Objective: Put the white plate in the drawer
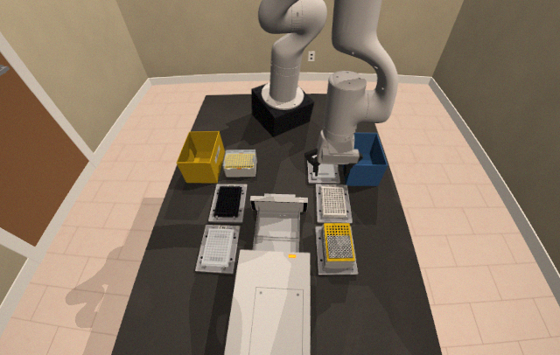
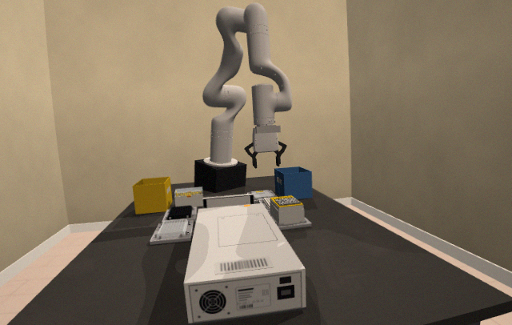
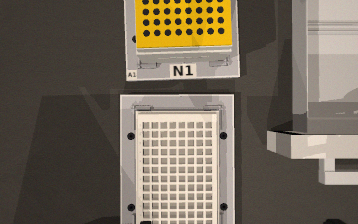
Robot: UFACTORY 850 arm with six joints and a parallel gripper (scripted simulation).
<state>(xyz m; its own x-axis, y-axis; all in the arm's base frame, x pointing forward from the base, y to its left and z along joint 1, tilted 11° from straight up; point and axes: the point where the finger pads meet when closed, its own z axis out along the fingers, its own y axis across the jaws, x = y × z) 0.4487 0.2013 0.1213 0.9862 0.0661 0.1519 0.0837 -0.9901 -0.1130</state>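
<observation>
Right now my hand is 16 cm above the white well plate, 3 cm to the right of it and 1 cm short of it. Round my hand: nest (17 cm below, 3 cm to the left, 1 cm ahead); then yellow tip box (18 cm ahead, 12 cm below, 4 cm to the left); then drawer (15 cm to the right, 15 cm ahead, 14 cm below).
</observation>
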